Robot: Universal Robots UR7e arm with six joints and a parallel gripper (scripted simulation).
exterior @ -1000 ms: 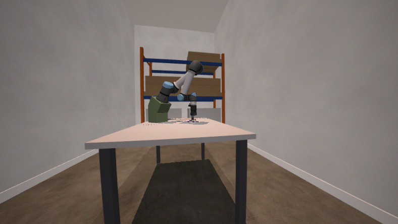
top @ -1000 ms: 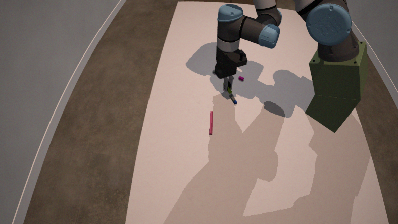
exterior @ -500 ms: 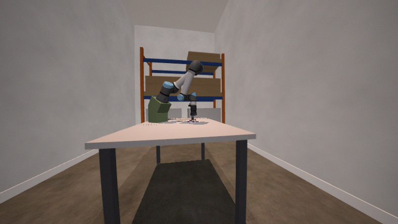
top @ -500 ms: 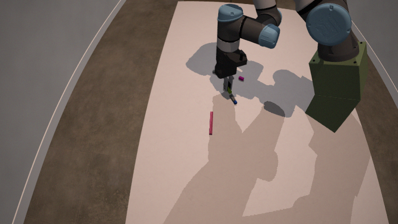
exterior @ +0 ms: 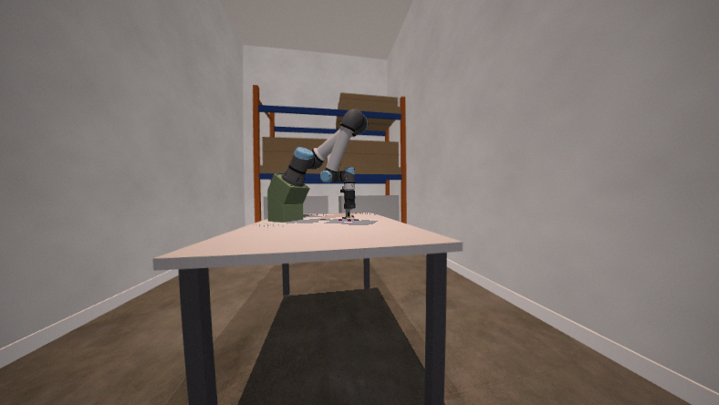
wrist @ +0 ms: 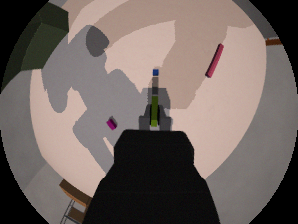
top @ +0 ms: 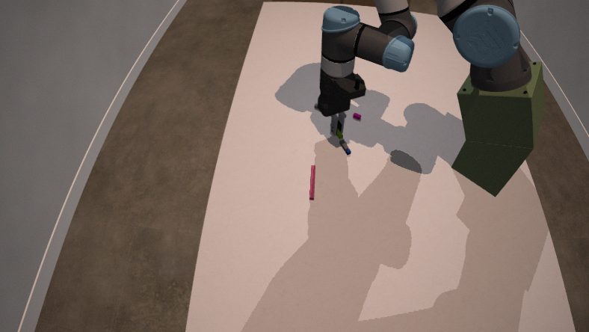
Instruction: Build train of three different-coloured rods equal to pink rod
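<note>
Now: hand 10 mm above the lime rod. Also, from my hand: pink rod: 50 mm ahead, 150 mm to the left, 30 mm below; then blue rod: 30 mm behind, 60 mm to the left, 30 mm below; then magenta rod: 60 mm behind, 70 mm to the right, 30 mm below.
</note>
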